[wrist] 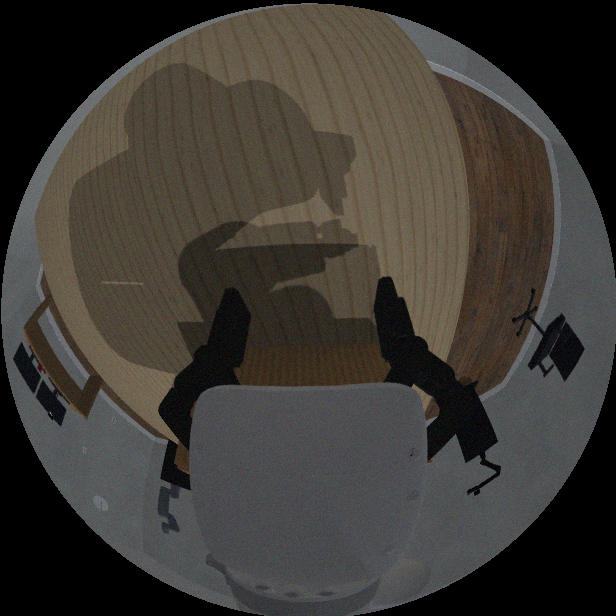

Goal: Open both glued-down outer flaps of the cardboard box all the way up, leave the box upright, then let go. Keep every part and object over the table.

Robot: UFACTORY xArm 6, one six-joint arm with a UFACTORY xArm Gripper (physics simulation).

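Observation:
In the wrist view the cardboard box (287,304) sits on the light wooden table (275,143), directly below me and inside the arm's dark shadow. Its browner near face (310,364) shows between my fingers. A paler tan panel (287,236) lies at the box's far edge; I cannot tell whether it is a raised flap. My gripper (310,316) is open, with its two black fingers spread on either side of the box's near part. Nothing is held. The grey gripper body (310,476) hides what is under it.
The table's right edge runs close by, with a darker brown wooden surface (505,229) beyond it. A black stand-mounted device (554,344) is on the grey floor at right. Black and brown items (45,373) lie off the table at left.

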